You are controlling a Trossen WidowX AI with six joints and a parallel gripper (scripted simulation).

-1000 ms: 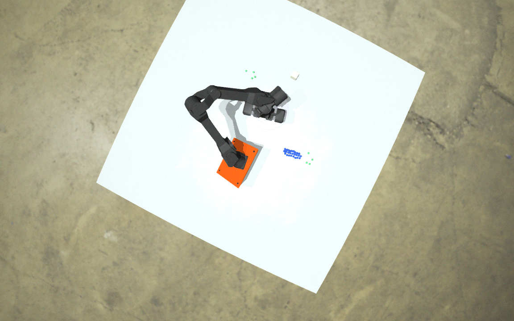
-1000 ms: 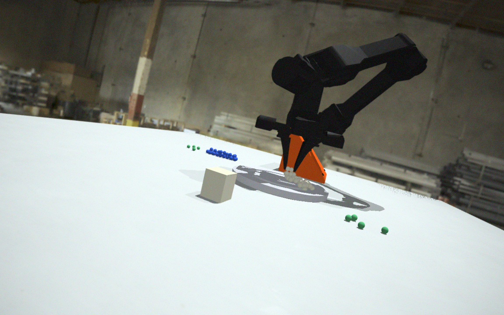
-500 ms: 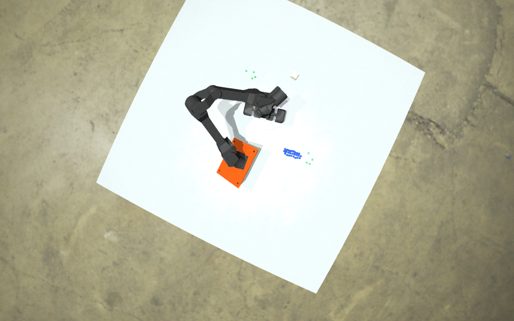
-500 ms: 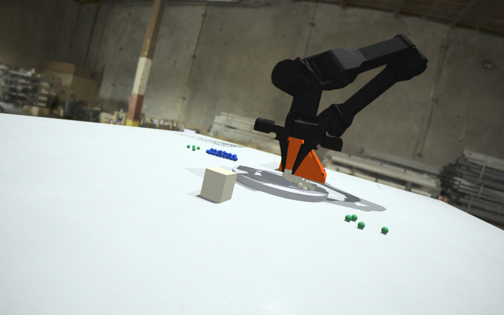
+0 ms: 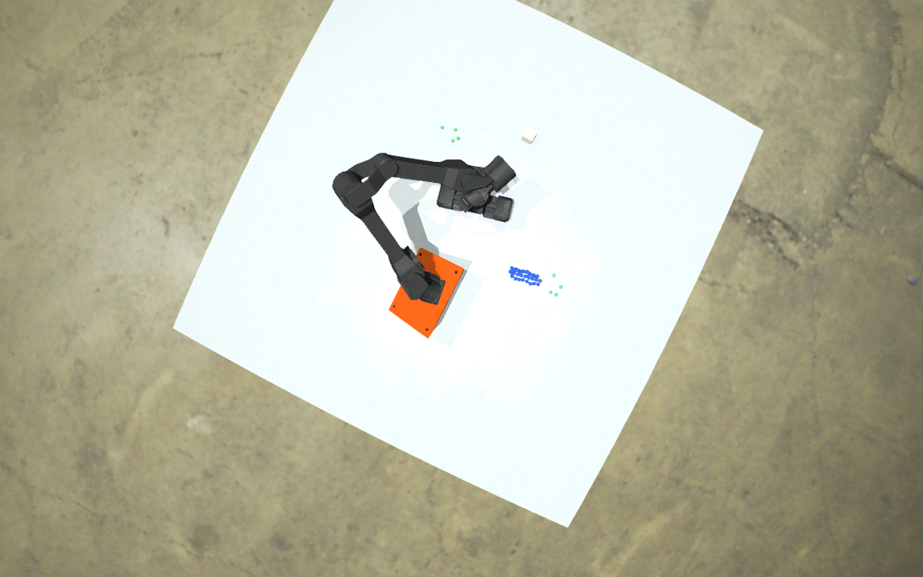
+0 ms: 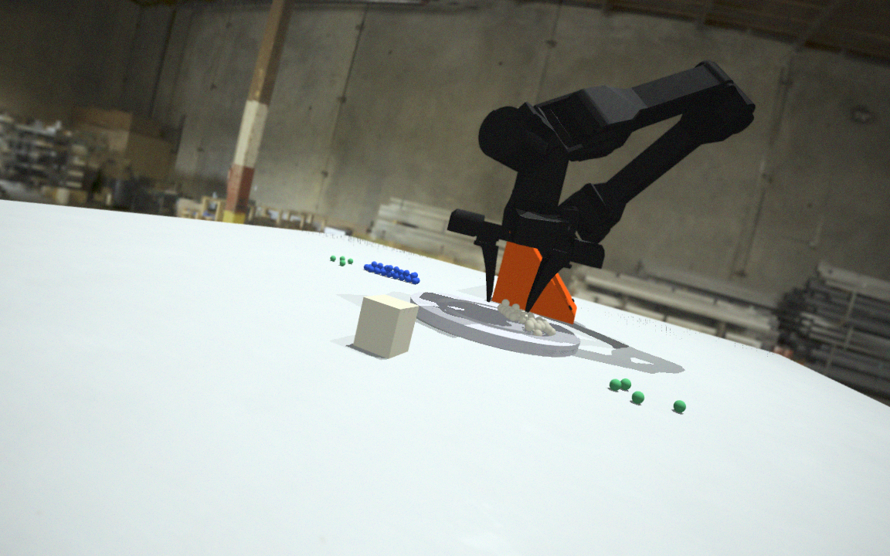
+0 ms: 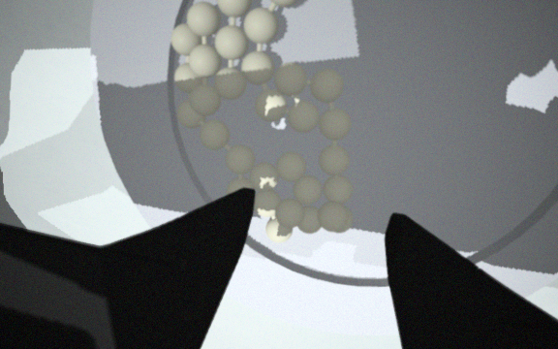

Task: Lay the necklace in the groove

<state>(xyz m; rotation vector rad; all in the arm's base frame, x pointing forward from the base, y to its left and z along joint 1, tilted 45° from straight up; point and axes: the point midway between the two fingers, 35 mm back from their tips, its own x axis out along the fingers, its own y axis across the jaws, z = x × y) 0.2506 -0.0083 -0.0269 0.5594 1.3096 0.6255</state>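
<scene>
My gripper tip is now 4 cm short of the round bead board, 1 cm to the left of it and 1 cm above it. The rest, counted from my gripper tip: cream cube 24 cm ahead, 8 cm to the right.
</scene>
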